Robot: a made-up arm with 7 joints. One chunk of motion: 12 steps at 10 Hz.
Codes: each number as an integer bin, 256 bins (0 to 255) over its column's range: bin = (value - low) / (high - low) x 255, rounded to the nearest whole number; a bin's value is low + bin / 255 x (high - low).
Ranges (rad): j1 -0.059..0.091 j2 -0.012..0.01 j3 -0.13..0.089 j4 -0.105..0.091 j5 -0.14..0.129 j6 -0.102..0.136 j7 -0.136..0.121
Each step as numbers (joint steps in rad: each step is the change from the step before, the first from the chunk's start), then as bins.
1 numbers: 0.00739 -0.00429 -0.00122 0.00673 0.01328 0.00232 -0.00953
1 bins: 113 89 150 145 145 112 125
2 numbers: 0.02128 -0.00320 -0.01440 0.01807 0.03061 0.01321 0.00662
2 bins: 136 102 135 160 162 123 142
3 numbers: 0.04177 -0.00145 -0.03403 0.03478 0.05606 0.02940 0.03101
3 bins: 171 122 112 182 186 141 166
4 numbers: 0.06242 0.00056 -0.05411 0.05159 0.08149 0.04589 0.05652
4 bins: 206 146 88 204 210 158 191
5 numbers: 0.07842 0.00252 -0.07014 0.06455 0.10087 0.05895 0.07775
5 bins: 234 168 70 221 228 172 212
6 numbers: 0.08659 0.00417 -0.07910 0.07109 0.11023 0.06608 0.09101
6 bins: 248 187 59 229 237 180 225
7 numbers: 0.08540 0.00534 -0.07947 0.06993 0.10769 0.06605 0.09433
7 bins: 245 201 59 228 235 180 229
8 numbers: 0.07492 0.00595 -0.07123 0.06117 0.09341 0.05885 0.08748
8 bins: 228 208 68 216 221 172 222
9 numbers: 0.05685 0.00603 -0.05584 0.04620 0.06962 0.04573 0.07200
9 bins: 197 209 86 197 199 158 206
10 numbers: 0.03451 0.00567 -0.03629 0.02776 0.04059 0.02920 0.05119
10 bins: 159 205 109 173 171 141 186
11 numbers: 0.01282 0.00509 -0.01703 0.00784 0.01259 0.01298 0.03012
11 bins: 122 198 132 147 145 123 165
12 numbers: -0.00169 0.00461 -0.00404 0.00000 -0.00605 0.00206 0.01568
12 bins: 97 193 147 137 127 111 150
